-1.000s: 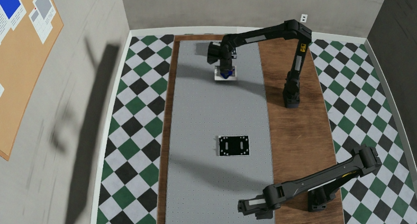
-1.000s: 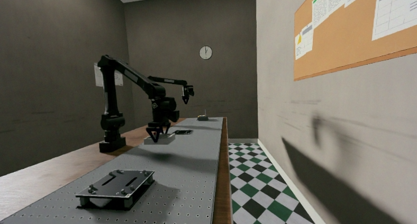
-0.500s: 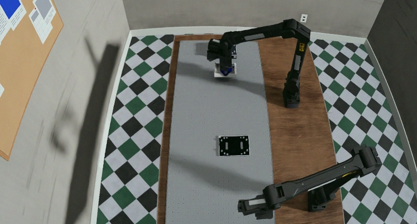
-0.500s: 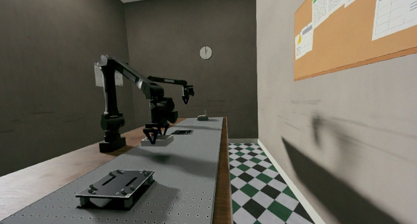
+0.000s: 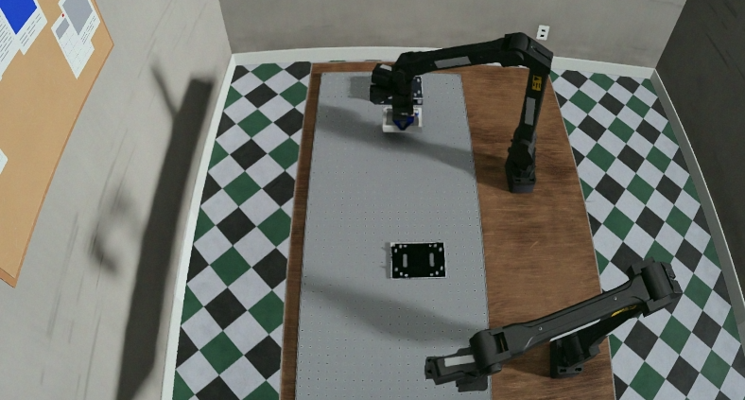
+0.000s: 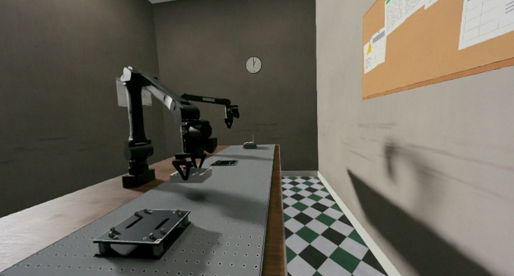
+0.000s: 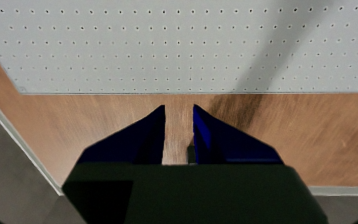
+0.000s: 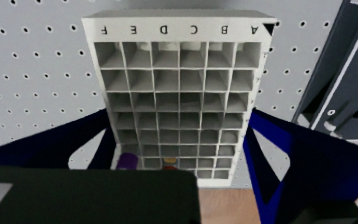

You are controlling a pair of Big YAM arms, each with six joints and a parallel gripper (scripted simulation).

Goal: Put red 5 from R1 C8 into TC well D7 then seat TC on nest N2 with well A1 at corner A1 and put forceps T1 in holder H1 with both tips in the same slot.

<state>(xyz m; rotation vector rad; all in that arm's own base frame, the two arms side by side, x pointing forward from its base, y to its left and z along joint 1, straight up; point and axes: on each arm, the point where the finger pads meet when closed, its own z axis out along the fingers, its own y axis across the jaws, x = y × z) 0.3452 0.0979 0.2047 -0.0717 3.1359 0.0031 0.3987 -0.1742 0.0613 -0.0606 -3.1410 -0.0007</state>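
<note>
My right gripper is now 2 cm past the black raised nest, 21 cm to the left of it and 6 cm above it. Round my right hand: white well rack: right at my right hand.
</note>
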